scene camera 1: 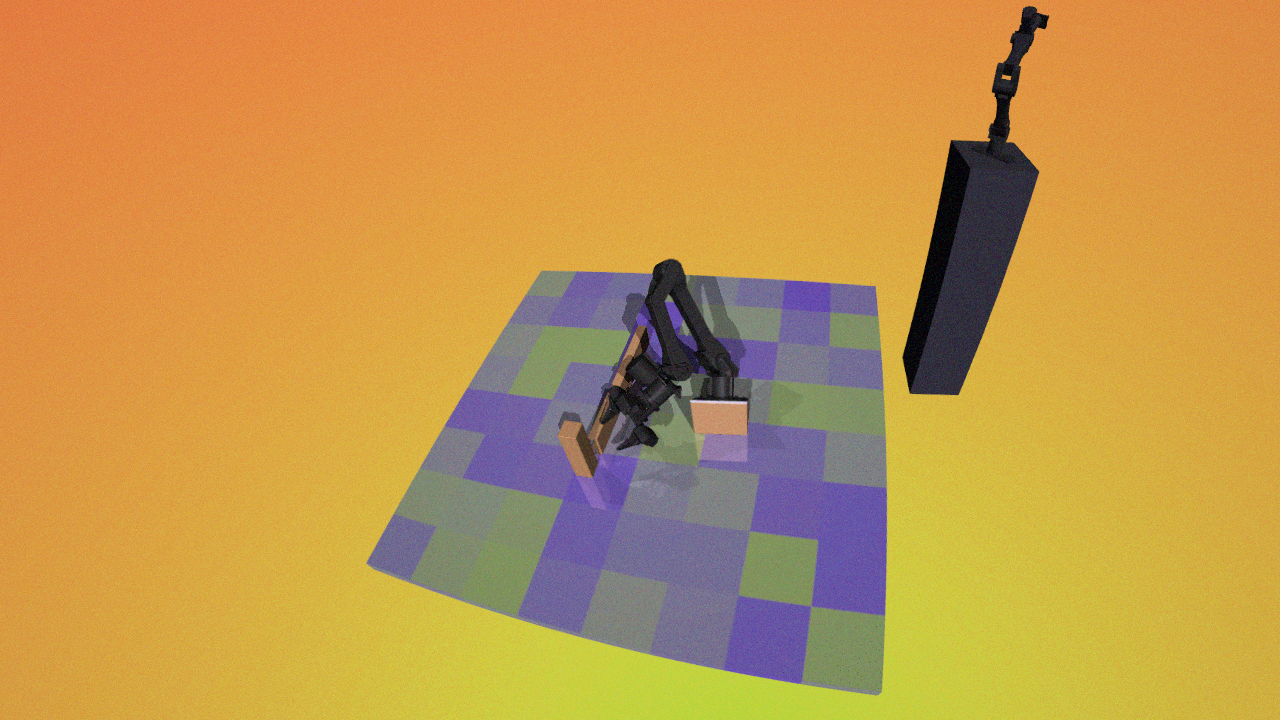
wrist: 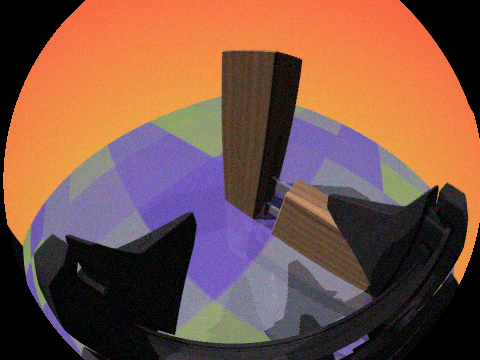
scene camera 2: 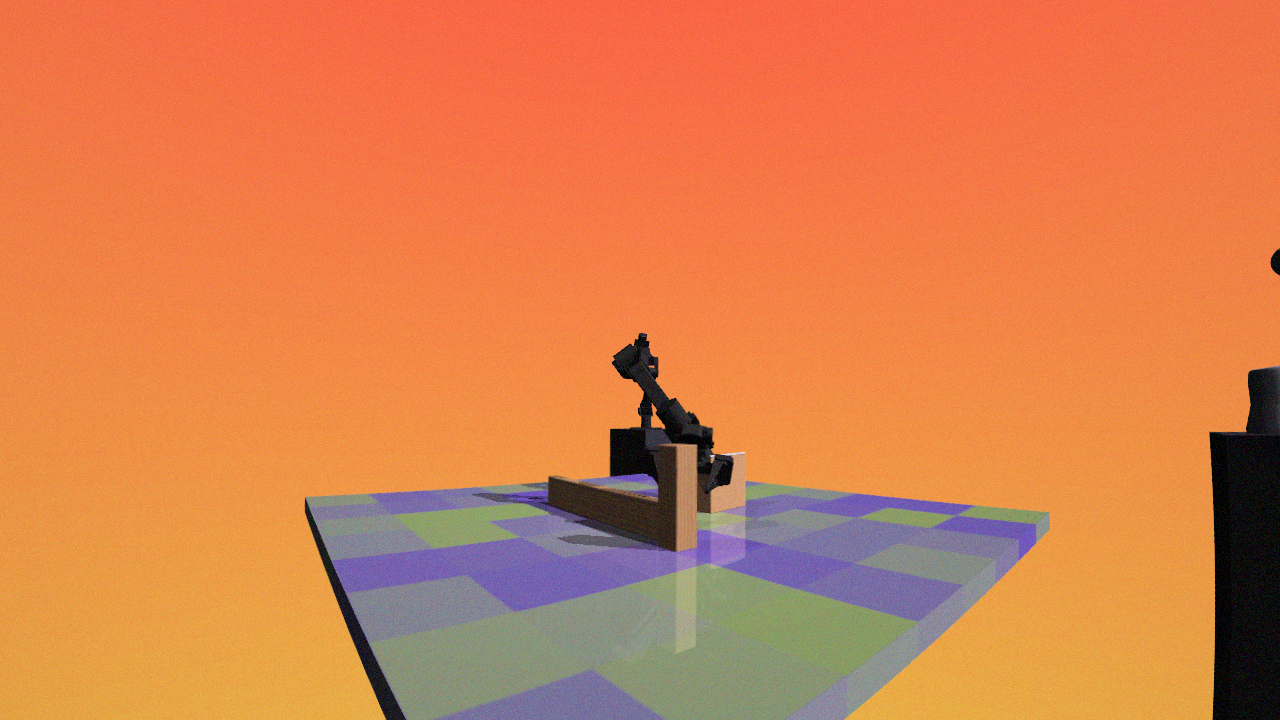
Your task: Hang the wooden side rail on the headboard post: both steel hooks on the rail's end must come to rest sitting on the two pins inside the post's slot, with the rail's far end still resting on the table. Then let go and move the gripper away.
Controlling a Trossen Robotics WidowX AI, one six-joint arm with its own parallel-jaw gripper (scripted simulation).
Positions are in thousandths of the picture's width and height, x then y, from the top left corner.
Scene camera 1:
my gripper: 476, 606
wooden side rail: 500, 474
wooden headboard post: 450, 617
